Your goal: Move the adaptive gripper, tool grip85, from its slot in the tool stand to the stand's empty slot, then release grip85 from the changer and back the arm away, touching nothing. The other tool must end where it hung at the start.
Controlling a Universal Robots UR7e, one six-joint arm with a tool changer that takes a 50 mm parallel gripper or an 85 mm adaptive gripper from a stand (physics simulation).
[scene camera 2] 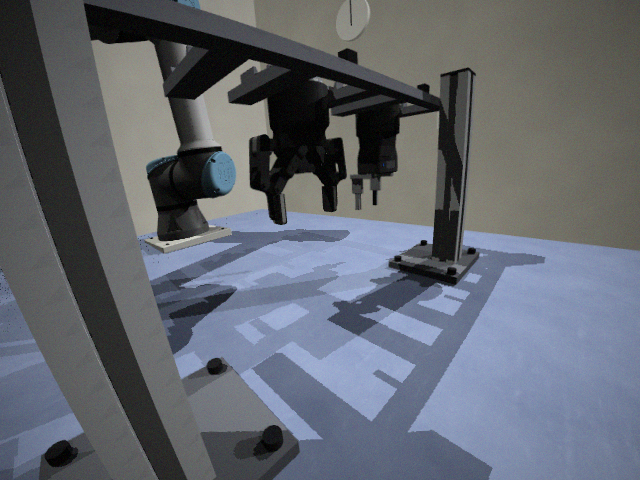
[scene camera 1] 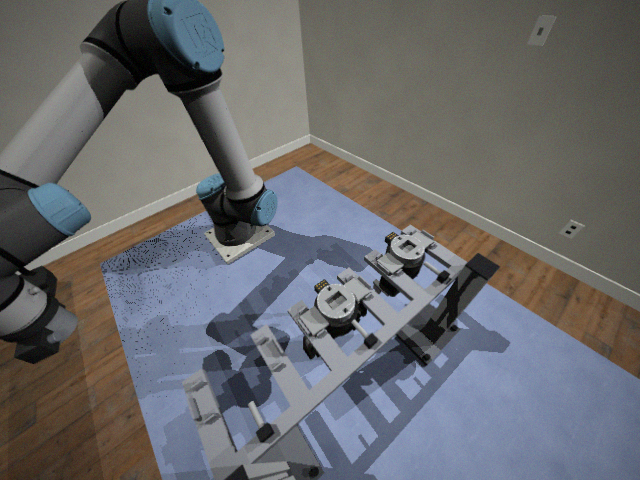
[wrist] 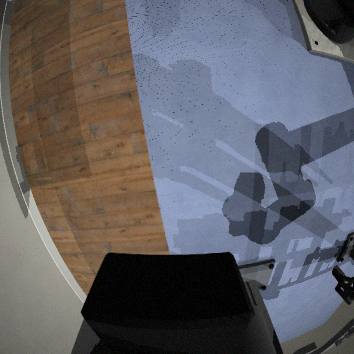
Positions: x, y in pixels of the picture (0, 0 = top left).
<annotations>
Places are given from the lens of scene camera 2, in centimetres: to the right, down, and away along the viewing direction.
parallel gripper (scene camera 2: 376, 129): 9, -18, 39
adaptive gripper grip85 (scene camera 2: 299, 116): -2, -14, 27
The marked spots on the parallel gripper and the adaptive gripper grip85 are 17 cm apart.
</annotations>
